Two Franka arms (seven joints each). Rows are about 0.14 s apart.
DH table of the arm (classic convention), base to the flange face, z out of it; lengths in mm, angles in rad. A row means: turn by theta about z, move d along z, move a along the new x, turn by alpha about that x. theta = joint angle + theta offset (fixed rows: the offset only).
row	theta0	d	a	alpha
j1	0	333	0	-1.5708
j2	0	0	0	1.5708
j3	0	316	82.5	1.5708
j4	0	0	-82.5	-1.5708
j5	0	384	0	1.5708
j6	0	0	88	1.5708
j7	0	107	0	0
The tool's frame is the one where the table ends.
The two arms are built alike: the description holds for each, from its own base.
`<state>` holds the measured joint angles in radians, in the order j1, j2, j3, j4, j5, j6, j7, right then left.
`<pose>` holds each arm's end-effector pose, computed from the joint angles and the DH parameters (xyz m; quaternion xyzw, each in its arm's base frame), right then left.
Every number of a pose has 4 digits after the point. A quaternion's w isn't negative.
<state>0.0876 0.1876 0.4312 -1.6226 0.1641 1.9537 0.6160 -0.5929 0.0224 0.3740 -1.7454 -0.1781 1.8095 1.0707</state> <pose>0.5533 0.3053 0.5356 -0.9869 0.0789 -0.0041 0.1409 0.5573 -0.1409 0.5516 0.8076 -0.5835 0.0539 0.0664</pose>
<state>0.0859 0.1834 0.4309 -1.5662 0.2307 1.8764 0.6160 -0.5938 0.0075 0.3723 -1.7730 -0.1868 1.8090 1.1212</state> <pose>0.5487 0.3072 0.5595 -0.9829 0.0814 0.0207 0.1639 0.5514 -0.1406 0.5463 0.7924 -0.6032 0.0520 0.0744</pose>
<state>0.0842 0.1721 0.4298 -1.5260 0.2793 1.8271 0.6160 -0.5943 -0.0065 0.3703 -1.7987 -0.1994 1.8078 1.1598</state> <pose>0.5432 0.3080 0.5822 -0.9792 0.0808 0.0321 0.1831 0.5457 -0.1407 0.5415 0.7805 -0.6173 0.0509 0.0842</pose>
